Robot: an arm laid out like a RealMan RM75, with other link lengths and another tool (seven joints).
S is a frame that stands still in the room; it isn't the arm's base.
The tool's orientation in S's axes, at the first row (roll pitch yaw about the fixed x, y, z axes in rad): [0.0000, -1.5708, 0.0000]
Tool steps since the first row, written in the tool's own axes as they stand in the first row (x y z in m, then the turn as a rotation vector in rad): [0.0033, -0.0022, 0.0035, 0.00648, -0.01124, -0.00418]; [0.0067, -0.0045, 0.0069, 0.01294, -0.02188, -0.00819]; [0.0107, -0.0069, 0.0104, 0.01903, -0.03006, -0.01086]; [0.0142, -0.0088, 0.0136, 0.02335, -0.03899, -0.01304]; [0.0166, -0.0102, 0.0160, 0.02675, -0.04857, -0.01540]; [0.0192, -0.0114, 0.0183, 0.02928, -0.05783, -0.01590]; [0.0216, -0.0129, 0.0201, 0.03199, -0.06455, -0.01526]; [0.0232, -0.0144, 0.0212, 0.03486, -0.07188, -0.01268]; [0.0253, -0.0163, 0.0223, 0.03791, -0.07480, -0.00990]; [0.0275, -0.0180, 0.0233, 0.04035, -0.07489, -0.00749]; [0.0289, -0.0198, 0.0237, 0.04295, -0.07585, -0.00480]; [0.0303, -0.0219, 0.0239, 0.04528, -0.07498, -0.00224]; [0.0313, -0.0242, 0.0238, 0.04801, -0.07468, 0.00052]
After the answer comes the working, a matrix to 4 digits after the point.
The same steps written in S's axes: [-0.0035, -0.0022, 0.0033, 0.00418, -0.01124, 0.00648]; [-0.0069, -0.0045, 0.0067, 0.00819, -0.02188, 0.01294]; [-0.0104, -0.0069, 0.0107, 0.01086, -0.03006, 0.01903]; [-0.0136, -0.0088, 0.0142, 0.01304, -0.03899, 0.02335]; [-0.0160, -0.0102, 0.0166, 0.01540, -0.04857, 0.02675]; [-0.0183, -0.0114, 0.0192, 0.01590, -0.05783, 0.02928]; [-0.0201, -0.0129, 0.0216, 0.01526, -0.06455, 0.03199]; [-0.0212, -0.0144, 0.0232, 0.01268, -0.07188, 0.03486]; [-0.0223, -0.0163, 0.0253, 0.00990, -0.07480, 0.03791]; [-0.0233, -0.0180, 0.0275, 0.00749, -0.07489, 0.04035]; [-0.0237, -0.0198, 0.0289, 0.00480, -0.07585, 0.04295]; [-0.0239, -0.0219, 0.0303, 0.00224, -0.07498, 0.04528]; [-0.0238, -0.0242, 0.0313, -0.00052, -0.07468, 0.04801]
The tool's axes in the first row as the columns of a matrix, in S's axes (rounded; the answer above uses it unrounded):
[0.0000, 0.0000, -1.0000]
[0.0000, 1.0000, 0.0000]
[1.0000, 0.0000, 0.0000]

